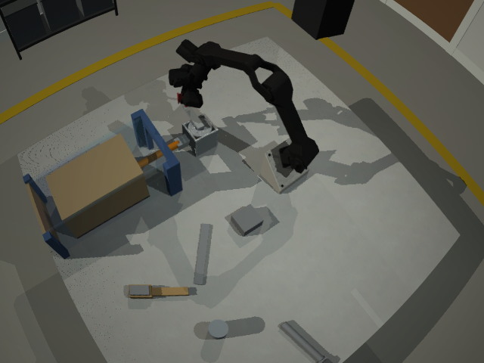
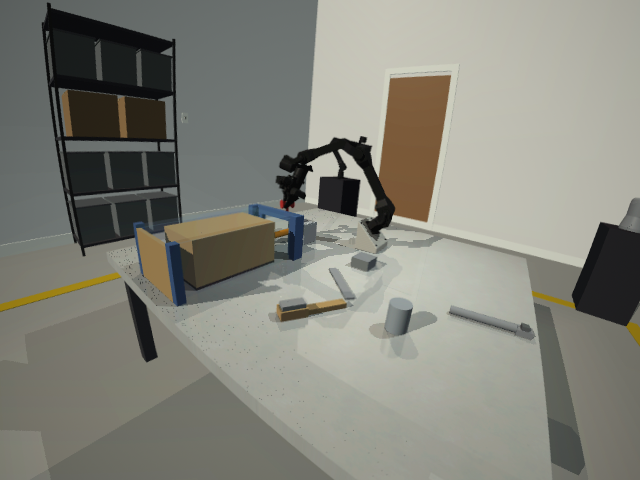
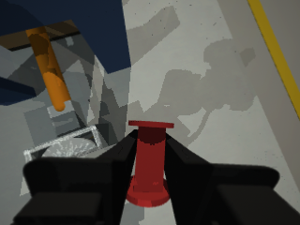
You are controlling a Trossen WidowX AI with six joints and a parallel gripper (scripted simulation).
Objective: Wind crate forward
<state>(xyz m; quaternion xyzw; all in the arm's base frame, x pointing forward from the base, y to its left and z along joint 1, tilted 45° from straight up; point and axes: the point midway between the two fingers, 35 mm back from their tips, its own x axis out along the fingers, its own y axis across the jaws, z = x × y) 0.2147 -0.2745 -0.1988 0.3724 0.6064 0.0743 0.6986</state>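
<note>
The winch handle is 40 mm to the left of my gripper tip, 30 mm below it and 20 mm behind it. The rest, counted from my gripper tip: red knob: 10 mm to the left, 10 mm behind; then grey winch: 100 mm to the left, 100 mm below, 30 mm behind; then blue frame: 140 mm ahead, 120 mm to the left, 20 mm below.
</note>
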